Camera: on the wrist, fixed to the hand. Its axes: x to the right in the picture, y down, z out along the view.
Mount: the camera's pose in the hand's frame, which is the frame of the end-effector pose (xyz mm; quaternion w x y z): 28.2 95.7 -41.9 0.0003 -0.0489 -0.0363 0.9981
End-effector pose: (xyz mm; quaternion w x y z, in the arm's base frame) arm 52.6 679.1 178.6 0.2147 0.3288 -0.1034 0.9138
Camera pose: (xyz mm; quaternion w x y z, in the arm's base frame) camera -34.3 617.3 160.3 0.8997 0.0804 0.3807 -0.1976
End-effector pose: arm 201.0 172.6 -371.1 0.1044 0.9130 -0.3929 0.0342
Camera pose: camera 151.9 97.6 -310.5 0.0037 0.3958 0.9169 -0.0519
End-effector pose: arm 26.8 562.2 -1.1 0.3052 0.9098 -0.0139 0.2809
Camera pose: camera 10.6 512.1 93.4 0.2363 0.0183 0.9329 -0.2710
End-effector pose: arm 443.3 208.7 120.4 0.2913 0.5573 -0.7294 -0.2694
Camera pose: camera 405.0 200.9 221.3 0.2698 -0.7519 -0.5539 0.2348
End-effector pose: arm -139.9 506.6 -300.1 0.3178 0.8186 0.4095 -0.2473
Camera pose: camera -39.3 507.1 -260.1 0.3018 0.3845 -0.8164 0.3075
